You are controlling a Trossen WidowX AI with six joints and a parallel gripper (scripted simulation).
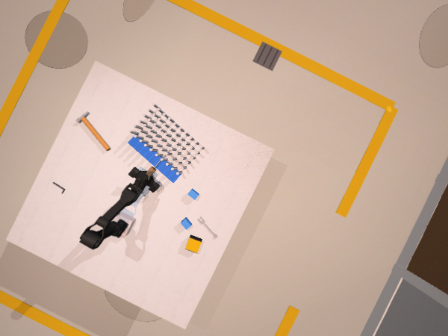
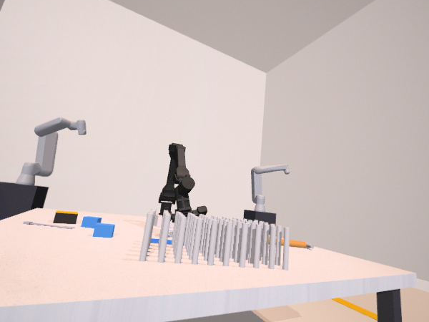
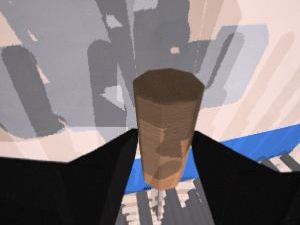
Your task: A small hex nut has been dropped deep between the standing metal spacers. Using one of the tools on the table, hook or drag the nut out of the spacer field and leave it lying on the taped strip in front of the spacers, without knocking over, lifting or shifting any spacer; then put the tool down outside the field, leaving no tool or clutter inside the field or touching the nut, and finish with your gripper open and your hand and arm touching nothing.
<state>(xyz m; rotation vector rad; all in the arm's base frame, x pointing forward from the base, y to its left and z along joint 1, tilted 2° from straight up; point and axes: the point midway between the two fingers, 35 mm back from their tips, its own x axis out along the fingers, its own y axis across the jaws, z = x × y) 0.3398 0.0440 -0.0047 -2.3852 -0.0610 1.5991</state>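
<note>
Now: the blue taped strip 9 cm ahead of my gripper tip, 3 cm to the left of it and 2 cm below it. From my gripper tip the other things lie so: screwdriver 10 cm ahead, 1 cm to the right; then black hex key 41 cm behind, 42 cm to the left, 1 cm below; then grey wrench 8 cm behind, 51 cm to the right, 1 cm below.
</note>
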